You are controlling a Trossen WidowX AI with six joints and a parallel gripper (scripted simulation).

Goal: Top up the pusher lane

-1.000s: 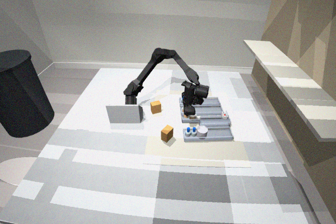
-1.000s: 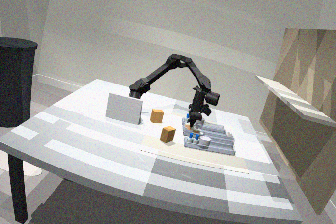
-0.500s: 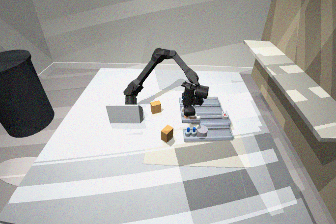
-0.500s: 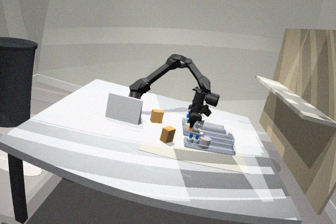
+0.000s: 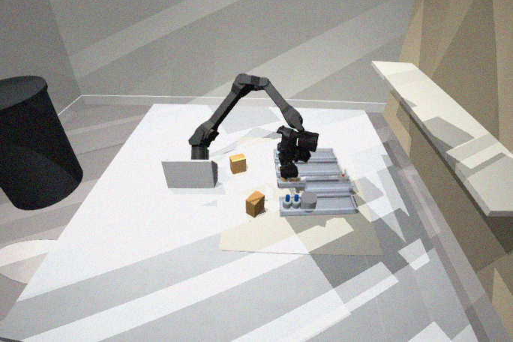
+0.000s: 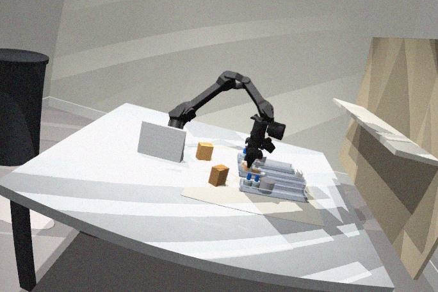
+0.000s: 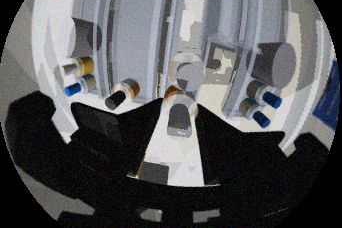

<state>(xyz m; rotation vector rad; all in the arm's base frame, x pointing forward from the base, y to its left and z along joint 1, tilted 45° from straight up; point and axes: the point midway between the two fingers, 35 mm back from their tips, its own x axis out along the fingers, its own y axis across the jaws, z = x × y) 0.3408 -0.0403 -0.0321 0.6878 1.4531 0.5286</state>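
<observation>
Now: the grey lane rack 140 mm ahead of my gripper tip, 40 mm to the right of it and 30 mm below it. The rest, counted from my gripper tip: shelf 500 mm ahead, 320 mm above, 80 mm to the right.
</observation>
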